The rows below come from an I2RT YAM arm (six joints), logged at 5 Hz.
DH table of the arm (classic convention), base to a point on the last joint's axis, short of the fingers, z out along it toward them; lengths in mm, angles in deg. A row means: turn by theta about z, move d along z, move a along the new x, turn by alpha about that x. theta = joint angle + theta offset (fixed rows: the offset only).
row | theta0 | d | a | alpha
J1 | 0 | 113.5 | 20 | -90
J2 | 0 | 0 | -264 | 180
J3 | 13.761 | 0 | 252.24 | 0
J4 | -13.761 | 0 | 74 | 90
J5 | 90 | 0 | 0 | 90
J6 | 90 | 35.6 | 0 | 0
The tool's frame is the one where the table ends.
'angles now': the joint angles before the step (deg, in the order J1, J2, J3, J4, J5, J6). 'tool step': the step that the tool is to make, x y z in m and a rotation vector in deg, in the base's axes. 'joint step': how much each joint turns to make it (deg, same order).
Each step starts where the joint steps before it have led.
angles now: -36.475 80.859 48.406 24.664 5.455 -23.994
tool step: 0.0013 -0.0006 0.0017 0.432 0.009 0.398
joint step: 0.003 0.163 0.674 -0.801 -0.438 0.285
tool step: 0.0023 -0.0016 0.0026 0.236 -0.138 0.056
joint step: 0.004 0.448 1.017 -0.621 -0.089 0.263
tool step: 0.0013 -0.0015 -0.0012 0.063 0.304 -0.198
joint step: -0.058 0.516 0.271 -0.027 0.157 -0.109
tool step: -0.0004 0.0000 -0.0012 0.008 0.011 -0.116
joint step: -0.032 0.016 -0.266 0.268 0.083 0.012
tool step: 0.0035 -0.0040 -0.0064 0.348 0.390 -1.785
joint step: -0.008 1.670 0.150 0.966 1.749 0.317
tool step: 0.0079 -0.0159 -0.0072 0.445 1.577 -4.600
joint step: -0.941 4.128 2.724 -0.128 3.707 0.033
